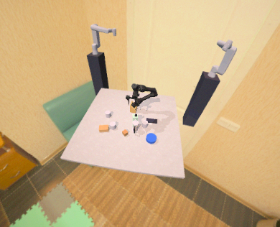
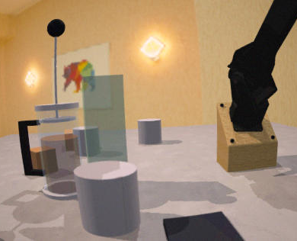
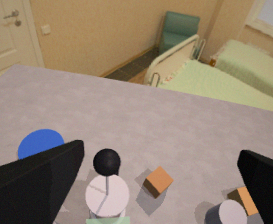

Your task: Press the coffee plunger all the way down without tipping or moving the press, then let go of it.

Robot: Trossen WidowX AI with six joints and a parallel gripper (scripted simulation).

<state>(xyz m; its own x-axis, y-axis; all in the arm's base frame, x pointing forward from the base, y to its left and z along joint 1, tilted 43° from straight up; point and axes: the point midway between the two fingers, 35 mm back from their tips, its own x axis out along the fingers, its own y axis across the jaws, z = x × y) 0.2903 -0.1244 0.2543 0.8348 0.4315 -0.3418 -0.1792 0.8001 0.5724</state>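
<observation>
Right now my gripper tip is 50 mm short of the coffee press, 40 mm to the right of it and 230 mm above it. The rest, counted from my gripper tip: flat plate 180 mm behind, 220 mm to the left, 360 mm below; then blue disc 110 mm ahead, 260 mm to the left, 340 mm below.
</observation>
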